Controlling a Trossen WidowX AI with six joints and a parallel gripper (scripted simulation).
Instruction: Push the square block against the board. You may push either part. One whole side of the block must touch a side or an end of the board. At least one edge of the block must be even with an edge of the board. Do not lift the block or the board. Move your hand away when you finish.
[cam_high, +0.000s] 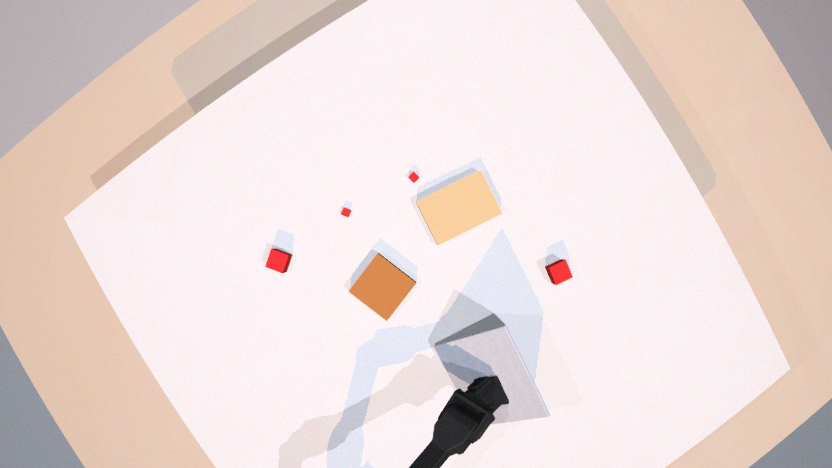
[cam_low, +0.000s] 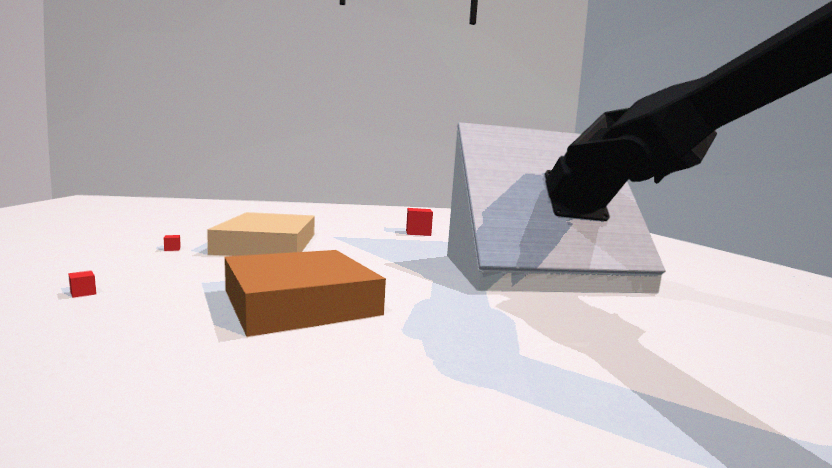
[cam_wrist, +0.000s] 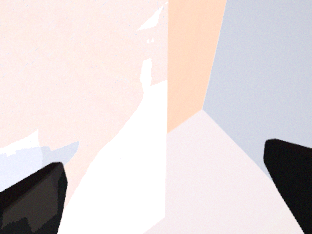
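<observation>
The brown square block is 460 mm to the right of my gripper tip, 460 mm ahead of it and 60 mm below it. From my gripper tip the other things lie so: tan board 670 mm to the right, 550 mm ahead, 60 mm below.
</observation>
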